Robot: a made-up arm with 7 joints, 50 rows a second.
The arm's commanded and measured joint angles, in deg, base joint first. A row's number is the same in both.
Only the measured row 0 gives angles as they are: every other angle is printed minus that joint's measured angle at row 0.
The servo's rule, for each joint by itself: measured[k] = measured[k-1] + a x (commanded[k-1-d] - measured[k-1]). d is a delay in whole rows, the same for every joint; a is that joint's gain. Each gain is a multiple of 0.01, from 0.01 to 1. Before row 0 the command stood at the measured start. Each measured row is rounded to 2 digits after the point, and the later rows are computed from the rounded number. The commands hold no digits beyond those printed.
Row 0, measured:
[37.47 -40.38 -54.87 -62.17 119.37 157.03 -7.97]
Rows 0 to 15, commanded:
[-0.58 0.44 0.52 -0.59 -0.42 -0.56 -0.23]
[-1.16 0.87 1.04 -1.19 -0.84 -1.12 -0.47]
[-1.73 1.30 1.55 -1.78 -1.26 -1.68 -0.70]
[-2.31 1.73 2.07 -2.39 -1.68 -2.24 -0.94]
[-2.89 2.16 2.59 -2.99 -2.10 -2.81 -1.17]
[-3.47 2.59 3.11 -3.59 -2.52 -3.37 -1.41]
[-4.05 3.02 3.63 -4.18 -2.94 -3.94 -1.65]
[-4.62 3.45 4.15 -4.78 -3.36 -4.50 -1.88]
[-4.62 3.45 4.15 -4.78 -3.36 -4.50 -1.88]
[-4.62 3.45 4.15 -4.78 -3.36 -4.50 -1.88]
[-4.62 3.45 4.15 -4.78 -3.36 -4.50 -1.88]
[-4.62 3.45 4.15 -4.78 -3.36 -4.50 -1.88]
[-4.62 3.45 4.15 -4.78 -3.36 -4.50 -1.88]
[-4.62 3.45 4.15 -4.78 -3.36 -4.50 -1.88]
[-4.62 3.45 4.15 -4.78 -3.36 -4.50 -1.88]
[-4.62 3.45 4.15 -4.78 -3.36 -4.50 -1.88]
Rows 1 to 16, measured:
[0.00 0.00 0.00 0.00 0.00 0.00 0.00]
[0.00 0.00 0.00 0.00 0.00 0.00 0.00]
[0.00 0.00 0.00 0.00 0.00 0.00 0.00]
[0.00 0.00 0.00 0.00 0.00 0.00 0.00]
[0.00 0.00 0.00 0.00 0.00 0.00 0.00]
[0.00 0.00 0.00 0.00 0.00 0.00 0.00]
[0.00 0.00 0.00 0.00 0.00 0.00 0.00]
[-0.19 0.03 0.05 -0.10 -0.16 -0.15 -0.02]
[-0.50 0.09 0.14 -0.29 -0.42 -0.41 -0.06]
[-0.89 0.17 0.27 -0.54 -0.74 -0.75 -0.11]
[-1.34 0.28 0.43 -0.85 -1.10 -1.15 -0.18]
[-1.84 0.41 0.62 -1.21 -1.48 -1.60 -0.26]
[-2.36 0.56 0.84 -1.61 -1.88 -2.08 -0.35]
[-2.90 0.73 1.09 -2.05 -2.28 -2.58 -0.45]
[-3.45 0.92 1.37 -2.51 -2.69 -3.10 -0.56]
[-3.82 1.10 1.62 -2.90 -2.94 -3.48 -0.67]
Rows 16 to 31, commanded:
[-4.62 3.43 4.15 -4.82 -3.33 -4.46 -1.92]
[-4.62 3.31 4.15 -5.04 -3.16 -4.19 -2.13]
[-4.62 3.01 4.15 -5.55 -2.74 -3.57 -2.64]
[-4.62 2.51 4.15 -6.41 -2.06 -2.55 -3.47]
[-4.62 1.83 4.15 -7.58 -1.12 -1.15 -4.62]
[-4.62 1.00 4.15 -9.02 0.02 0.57 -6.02]
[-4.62 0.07 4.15 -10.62 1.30 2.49 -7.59]
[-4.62 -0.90 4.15 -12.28 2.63 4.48 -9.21]
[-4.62 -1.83 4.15 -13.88 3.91 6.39 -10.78]
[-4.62 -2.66 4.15 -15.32 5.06 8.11 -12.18]
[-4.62 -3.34 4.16 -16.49 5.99 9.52 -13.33]
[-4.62 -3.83 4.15 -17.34 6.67 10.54 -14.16]
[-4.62 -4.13 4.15 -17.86 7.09 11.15 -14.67]
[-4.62 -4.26 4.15 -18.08 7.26 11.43 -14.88]
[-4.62 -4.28 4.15 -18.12 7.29 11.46 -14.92]
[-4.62 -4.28 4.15 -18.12 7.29 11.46 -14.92]
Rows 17 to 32, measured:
[-4.08 1.26 1.85 -3.22 -3.10 -3.76 -0.77]
[-4.25 1.41 2.06 -3.49 -3.20 -3.96 -0.86]
[-4.37 1.55 2.25 -3.71 -3.26 -4.11 -0.94]
[-4.45 1.68 2.42 -3.89 -3.30 -4.22 -1.02]
[-4.50 1.80 2.58 -4.04 -3.32 -4.30 -1.09]
[-4.54 1.92 2.72 -4.17 -3.34 -4.35 -1.15]
[-4.57 2.03 2.85 -4.27 -3.35 -4.39 -1.21]
[-4.59 2.13 2.97 -4.36 -3.34 -4.41 -1.27]
[-4.60 2.21 3.08 -4.48 -3.27 -4.35 -1.34]
[-4.61 2.27 3.18 -4.66 -3.07 -4.14 -1.44]
[-4.61 2.29 3.27 -4.96 -2.69 -3.71 -1.60]
[-4.61 2.26 3.35 -5.41 -2.09 -3.02 -1.84]
[-4.61 2.17 3.42 -6.02 -1.29 -2.05 -2.17]
[-4.61 2.02 3.49 -6.80 -0.31 -0.82 -2.60]
[-4.61 1.82 3.55 -7.73 0.81 0.61 -3.13]
[-4.61 1.56 3.60 -8.78 1.99 2.17 -3.74]

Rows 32 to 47, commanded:
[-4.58 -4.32 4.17 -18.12 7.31 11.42 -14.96]
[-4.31 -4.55 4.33 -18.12 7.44 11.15 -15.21]
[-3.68 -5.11 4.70 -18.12 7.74 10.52 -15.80]
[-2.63 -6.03 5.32 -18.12 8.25 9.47 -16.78]
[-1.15 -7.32 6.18 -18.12 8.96 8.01 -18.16]
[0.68 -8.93 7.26 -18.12 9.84 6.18 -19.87]
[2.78 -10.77 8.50 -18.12 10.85 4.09 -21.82]
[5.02 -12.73 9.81 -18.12 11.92 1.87 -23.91]
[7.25 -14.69 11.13 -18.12 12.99 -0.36 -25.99]
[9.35 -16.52 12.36 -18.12 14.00 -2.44 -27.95]
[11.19 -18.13 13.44 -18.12 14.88 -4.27 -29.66]
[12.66 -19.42 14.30 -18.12 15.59 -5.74 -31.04]
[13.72 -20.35 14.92 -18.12 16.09 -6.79 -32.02]
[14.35 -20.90 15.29 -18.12 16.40 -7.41 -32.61]
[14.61 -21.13 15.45 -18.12 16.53 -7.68 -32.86]
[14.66 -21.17 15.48 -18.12 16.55 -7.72 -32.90]
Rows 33 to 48, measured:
[-4.61 1.26 3.65 -9.89 3.16 3.77 -4.42]
[-4.61 0.94 3.70 -11.01 4.24 5.32 -5.13]
[-4.61 0.61 3.74 -12.09 5.16 6.73 -5.85]
[-4.61 0.28 3.78 -13.07 5.89 7.92 -6.56]
[-4.61 -0.04 3.81 -13.92 6.41 8.87 -7.23]
[-4.61 -0.34 3.84 -14.63 6.74 9.57 -7.85]
[-4.61 -0.62 3.87 -15.22 6.95 10.08 -8.42]
[-4.60 -0.88 3.90 -15.71 7.09 10.44 -8.94]
[-4.51 -1.14 3.94 -16.12 7.22 10.63 -9.44]
[-4.24 -1.42 4.01 -16.46 7.42 10.60 -9.95]
[-3.72 -1.74 4.13 -16.74 7.74 10.29 -10.50]
[-2.90 -2.13 4.31 -16.97 8.20 9.67 -11.11]
[-1.75 -2.61 4.58 -17.17 8.82 8.73 -11.81]
[-0.30 -3.18 4.93 -17.33 9.59 7.48 -12.61]
[1.40 -3.85 5.37 -17.46 10.48 5.97 -13.51]
[3.27 -4.61 5.89 -17.57 11.43 4.26 -14.51]

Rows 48 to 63, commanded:
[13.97 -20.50 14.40 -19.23 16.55 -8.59 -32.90]
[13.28 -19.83 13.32 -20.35 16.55 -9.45 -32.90]
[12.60 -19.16 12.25 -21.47 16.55 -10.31 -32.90]
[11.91 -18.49 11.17 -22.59 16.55 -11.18 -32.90]
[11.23 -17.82 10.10 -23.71 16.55 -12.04 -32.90]
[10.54 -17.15 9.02 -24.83 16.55 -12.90 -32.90]
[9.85 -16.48 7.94 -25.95 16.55 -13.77 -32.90]
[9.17 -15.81 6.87 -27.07 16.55 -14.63 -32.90]
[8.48 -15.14 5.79 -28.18 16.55 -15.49 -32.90]
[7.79 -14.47 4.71 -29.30 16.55 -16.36 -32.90]
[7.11 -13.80 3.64 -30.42 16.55 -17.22 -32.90]
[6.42 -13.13 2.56 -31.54 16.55 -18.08 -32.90]
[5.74 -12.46 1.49 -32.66 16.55 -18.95 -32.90]
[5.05 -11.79 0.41 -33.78 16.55 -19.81 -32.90]
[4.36 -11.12 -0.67 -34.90 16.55 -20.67 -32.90]
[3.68 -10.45 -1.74 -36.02 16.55 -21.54 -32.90]
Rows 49 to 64, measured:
[5.22 -5.44 6.47 -17.66 12.41 2.45 -15.59]
[7.13 -6.33 7.10 -17.74 13.35 0.64 -16.72]
[8.90 -7.25 7.75 -17.80 14.20 -1.08 -17.87]
[10.44 -8.17 8.40 -17.85 14.92 -2.62 -19.00]
[11.69 -9.06 9.02 -17.90 15.48 -3.91 -20.09]
[12.62 -9.90 9.60 -17.94 15.88 -4.93 -21.11]
[13.27 -10.69 10.13 -17.97 16.13 -5.68 -22.05]
[13.49 -11.38 10.51 -18.18 16.29 -6.47 -22.92]
[13.42 -11.97 10.76 -18.55 16.39 -7.27 -23.72]
[13.16 -12.47 10.89 -19.05 16.45 -8.09 -24.45]
[12.76 -12.89 10.92 -19.65 16.49 -8.92 -25.13]
[12.27 -13.24 10.85 -20.34 16.51 -9.76 -25.75]
[11.72 -13.51 10.69 -21.10 16.53 -10.61 -26.32]
[11.12 -13.72 10.44 -21.92 16.54 -11.46 -26.85]
[10.50 -13.87 10.12 -22.80 16.54 -12.32 -27.33]
[9.85 -13.96 9.73 -23.71 16.54 -13.18 -27.78]

